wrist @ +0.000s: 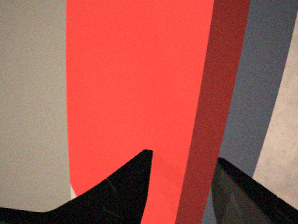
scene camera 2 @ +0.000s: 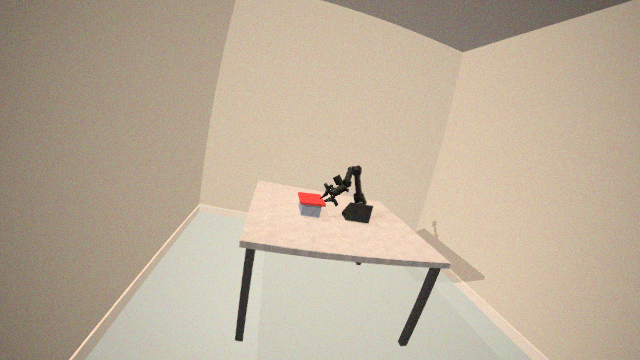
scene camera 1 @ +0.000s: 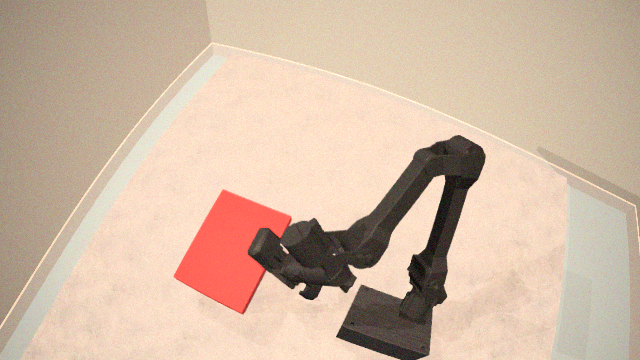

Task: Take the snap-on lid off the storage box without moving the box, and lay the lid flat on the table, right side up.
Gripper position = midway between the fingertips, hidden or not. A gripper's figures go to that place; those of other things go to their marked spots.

Scene:
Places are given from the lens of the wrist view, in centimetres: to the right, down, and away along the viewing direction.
my gripper [wrist: 182, 162]: 1, 2, 10
red lid [wrist: 161, 82]: 0, -1, 9

